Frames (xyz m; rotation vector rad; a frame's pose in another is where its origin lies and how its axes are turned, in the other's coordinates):
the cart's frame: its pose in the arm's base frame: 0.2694 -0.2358 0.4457 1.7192 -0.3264 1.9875
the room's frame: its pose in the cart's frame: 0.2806 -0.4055 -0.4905 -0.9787 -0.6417 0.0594
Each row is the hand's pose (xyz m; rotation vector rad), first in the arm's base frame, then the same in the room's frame.
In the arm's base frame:
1: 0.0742 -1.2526 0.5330 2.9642 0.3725 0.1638
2: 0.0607 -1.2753 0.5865 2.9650 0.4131 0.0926
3: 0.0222 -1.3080 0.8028 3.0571 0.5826 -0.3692
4: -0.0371 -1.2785 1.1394 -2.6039 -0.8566 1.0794
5: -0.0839 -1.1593 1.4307 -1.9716 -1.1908 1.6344
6: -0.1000 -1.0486 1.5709 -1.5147 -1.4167 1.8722
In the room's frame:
1: 0.5324 0.0489 1.5687 1.0623 -0.5427 -1.3921
2: 0.5872 0.0723 1.5714 1.0535 -0.5689 -1.4435
3: 0.7915 0.1474 1.5270 1.0537 -0.8541 -1.6740
4: 1.0820 0.2589 1.3826 0.9948 -1.3175 -2.1240
5: 1.3022 0.3452 1.1697 -0.7625 1.5500 2.4663
6: 1.3911 0.3771 1.0172 -0.4854 1.3201 2.2400

